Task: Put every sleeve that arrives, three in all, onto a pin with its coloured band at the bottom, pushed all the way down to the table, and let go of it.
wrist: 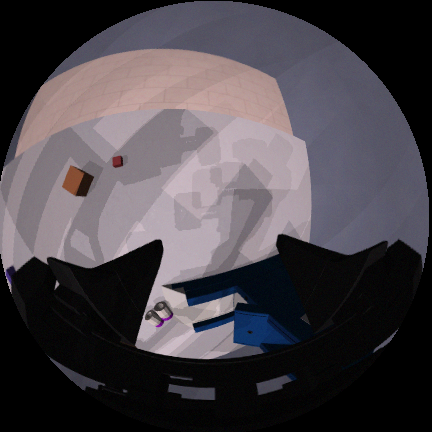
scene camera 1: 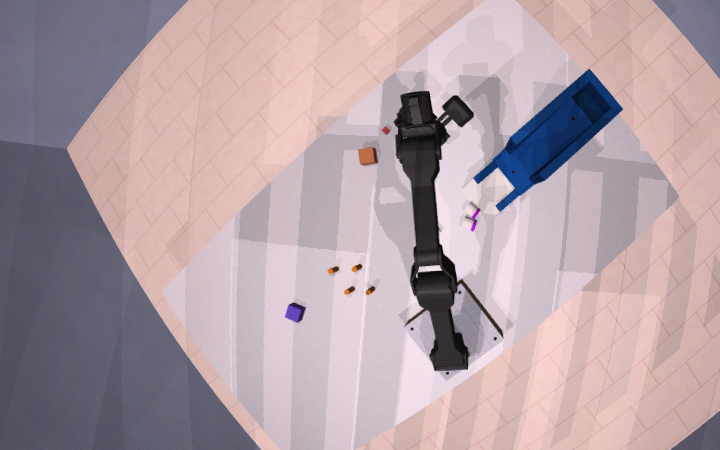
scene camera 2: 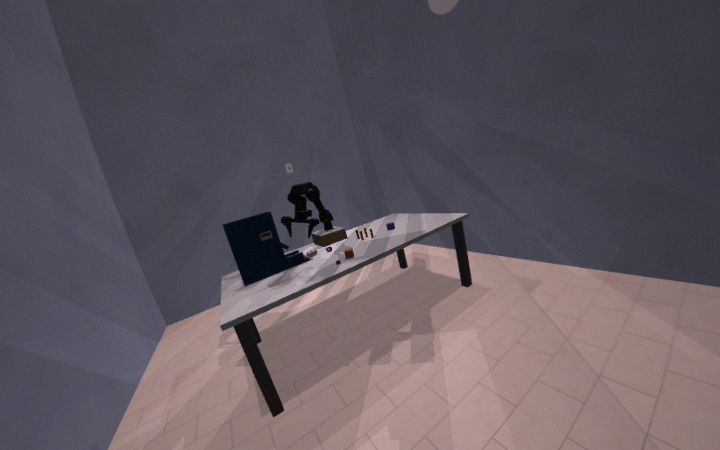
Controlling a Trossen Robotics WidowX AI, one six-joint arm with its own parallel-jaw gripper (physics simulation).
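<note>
Two pale grey sleeves with magenta bands lie on their sides close together near the blue feeder's mouth: one sleeve (scene camera 1: pixel 470 208) (wrist: pixel 162 309), the other (scene camera 1: pixel 468 222) (wrist: pixel 153 318). In scene camera 2 a small purple ring shape (scene camera 2: pixel 328 248) shows on the table; whether it is a sleeve's end is too small to tell. Several upright orange pins (scene camera 1: pixel 348 290) (scene camera 2: pixel 365 232) stand in a group, with no sleeve visible on them. My gripper (scene camera 2: pixel 300 235) (wrist: pixel 220 243) is open and empty, high above the table, pointing down, apart from the sleeves. The arm hides some table in scene camera 1.
The blue feeder (scene camera 1: pixel 521 179) (scene camera 2: pixel 249 249) (wrist: pixel 257 327) stands beside my gripper, with a white slope at its mouth. An orange cube (scene camera 1: pixel 367 156) (scene camera 2: pixel 348 253) (wrist: pixel 76 181), a small red cube (scene camera 1: pixel 386 130) (scene camera 2: pixel 338 262) (wrist: pixel 117 161) and a purple cube (scene camera 1: pixel 294 312) (scene camera 2: pixel 390 226) are on the table.
</note>
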